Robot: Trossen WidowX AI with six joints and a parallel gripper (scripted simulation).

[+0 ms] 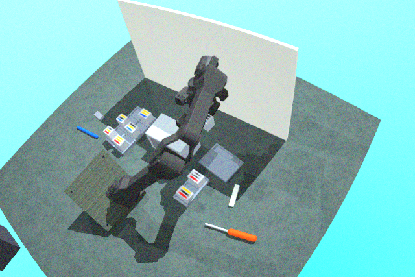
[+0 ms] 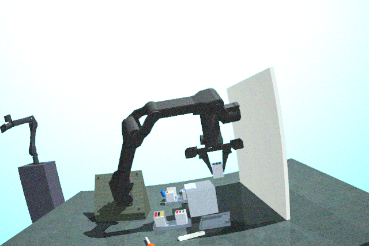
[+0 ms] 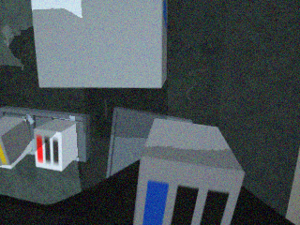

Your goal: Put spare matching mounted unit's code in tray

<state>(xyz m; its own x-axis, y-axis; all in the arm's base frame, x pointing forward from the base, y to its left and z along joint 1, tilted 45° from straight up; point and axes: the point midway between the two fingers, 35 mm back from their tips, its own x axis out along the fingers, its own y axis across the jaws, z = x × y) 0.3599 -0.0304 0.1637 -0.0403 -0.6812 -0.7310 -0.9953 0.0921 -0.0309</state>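
Right now my gripper tip is 15 cm above the tray, 7 cm to the left of it and 4 cm past it. The rest, counted from my gripper tip: spare: 2 cm above; white panel: 16 cm ahead, 12 cm to the left, 7 cm above; mounted unit: 12 cm to the left, 10 cm below, 7 cm behind.
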